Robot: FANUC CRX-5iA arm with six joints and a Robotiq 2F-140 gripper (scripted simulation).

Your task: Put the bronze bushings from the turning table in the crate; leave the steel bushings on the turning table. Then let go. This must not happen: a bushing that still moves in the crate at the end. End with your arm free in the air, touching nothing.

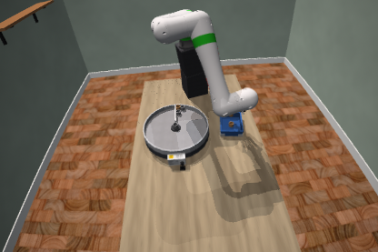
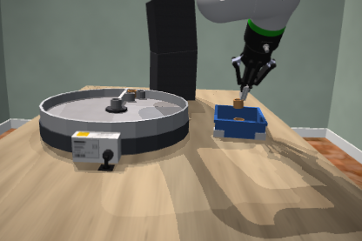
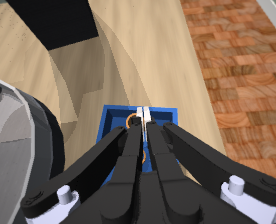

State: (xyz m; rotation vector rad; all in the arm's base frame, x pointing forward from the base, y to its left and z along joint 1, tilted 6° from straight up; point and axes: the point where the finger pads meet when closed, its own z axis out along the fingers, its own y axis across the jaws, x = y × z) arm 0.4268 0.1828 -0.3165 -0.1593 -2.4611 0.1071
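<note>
The blue crate lies 9 cm below my hand, 4 cm ahead of it and 2 cm to the right of it.
</note>
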